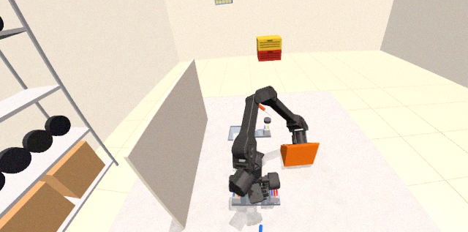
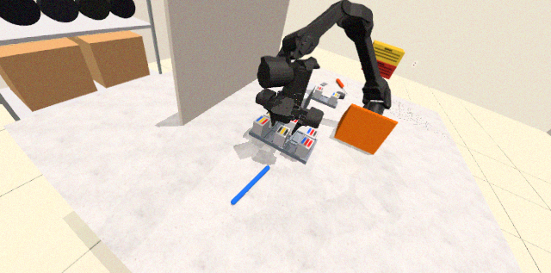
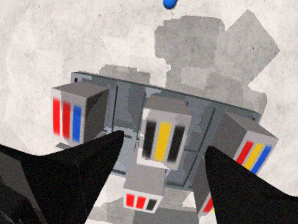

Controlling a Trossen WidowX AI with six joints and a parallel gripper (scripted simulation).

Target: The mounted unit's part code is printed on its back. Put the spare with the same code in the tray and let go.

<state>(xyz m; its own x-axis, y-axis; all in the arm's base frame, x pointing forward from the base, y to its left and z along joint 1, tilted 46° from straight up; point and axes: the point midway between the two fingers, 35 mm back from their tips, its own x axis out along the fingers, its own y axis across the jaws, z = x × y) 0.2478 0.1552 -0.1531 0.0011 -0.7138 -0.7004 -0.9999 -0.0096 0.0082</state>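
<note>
My gripper tip is 42 cm to the left of the flat grey tray, 8 cm short of it and 5 cm above it. The rest, counted from my gripper tip: holder: 40 cm to the right, 7 cm behind, 5 cm below; then mounted unit: 22 cm to the right, 4 cm ahead; then blue marker pen: 17 cm to the left, 5 cm below, 1 cm behind.
</note>
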